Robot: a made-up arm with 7 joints. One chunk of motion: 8 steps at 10 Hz.
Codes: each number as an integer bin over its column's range. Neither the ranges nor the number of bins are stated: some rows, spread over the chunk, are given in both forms.
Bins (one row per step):
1: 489 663 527 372 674 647 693
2: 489 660 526 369 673 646 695
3: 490 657 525 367 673 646 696
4: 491 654 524 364 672 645 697
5: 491 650 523 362 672 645 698
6: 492 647 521 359 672 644 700
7: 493 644 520 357 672 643 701
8: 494 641 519 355 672 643 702
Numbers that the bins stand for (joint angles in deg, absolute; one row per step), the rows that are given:
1: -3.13 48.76 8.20 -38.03 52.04 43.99 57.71
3: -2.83 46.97 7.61 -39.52 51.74 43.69 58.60
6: -2.24 43.99 6.41 -41.90 51.45 43.10 59.80
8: -1.64 42.20 5.82 -43.10 51.45 42.80 60.39
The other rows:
2: -3.13 47.87 7.90 -38.92 51.74 43.69 58.31
4: -2.54 46.08 7.31 -40.41 51.45 43.39 58.90
5: -2.54 44.88 7.01 -41.01 51.45 43.39 59.20
7: -1.94 43.10 6.11 -42.50 51.45 42.80 60.10

